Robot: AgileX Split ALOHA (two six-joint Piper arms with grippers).
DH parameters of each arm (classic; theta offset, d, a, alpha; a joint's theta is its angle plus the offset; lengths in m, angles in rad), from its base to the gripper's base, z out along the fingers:
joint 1: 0 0.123 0 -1.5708
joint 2: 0.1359 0 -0.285 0
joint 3: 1.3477 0 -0.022 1.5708
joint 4: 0 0.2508 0 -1.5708
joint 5: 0 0 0.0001 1.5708
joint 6: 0 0.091 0 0
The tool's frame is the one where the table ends.
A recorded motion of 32 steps. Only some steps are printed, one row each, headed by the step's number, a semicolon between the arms.
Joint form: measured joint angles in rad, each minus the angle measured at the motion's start. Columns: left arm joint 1, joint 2, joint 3, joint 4, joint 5, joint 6; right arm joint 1, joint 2, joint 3, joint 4, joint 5, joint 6.
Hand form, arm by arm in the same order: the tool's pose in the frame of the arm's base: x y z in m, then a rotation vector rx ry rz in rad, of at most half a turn. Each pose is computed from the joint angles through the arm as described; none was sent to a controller.
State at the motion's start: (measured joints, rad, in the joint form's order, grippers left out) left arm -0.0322 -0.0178 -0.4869 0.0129 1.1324 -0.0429; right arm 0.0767 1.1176 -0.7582 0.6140 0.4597 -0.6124
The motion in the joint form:
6: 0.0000 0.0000 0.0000 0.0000 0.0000 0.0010; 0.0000 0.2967 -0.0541 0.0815 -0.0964 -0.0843
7: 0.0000 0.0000 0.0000 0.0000 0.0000 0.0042; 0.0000 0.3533 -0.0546 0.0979 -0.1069 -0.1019
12: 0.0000 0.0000 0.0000 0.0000 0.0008 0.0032; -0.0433 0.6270 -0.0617 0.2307 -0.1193 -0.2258
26: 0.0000 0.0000 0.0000 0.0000 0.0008 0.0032; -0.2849 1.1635 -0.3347 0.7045 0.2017 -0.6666
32: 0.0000 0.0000 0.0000 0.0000 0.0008 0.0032; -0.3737 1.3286 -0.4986 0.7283 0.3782 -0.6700
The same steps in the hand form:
6: -0.0091 0.0014 0.2679 -0.0114 2.1113 -0.0287; 0.2826 0.0426 0.2401 -0.2412 2.3496 0.2925
7: -0.0091 0.0014 0.2679 -0.0081 2.1113 -0.0268; 0.2897 0.0429 0.2246 -0.2371 2.3939 0.2944
12: -0.0092 0.0014 0.2678 -0.0091 2.1121 -0.0274; 0.3125 0.0332 0.1456 -0.1591 2.6184 0.3361
26: -0.0092 0.0014 0.2678 -0.0091 2.1121 -0.0274; 0.3699 -0.0227 0.0279 0.1234 2.6775 0.8335
32: -0.0092 0.0014 0.2678 -0.0091 2.1121 -0.0274; 0.3905 -0.0506 -0.0007 0.2020 2.5948 1.0478

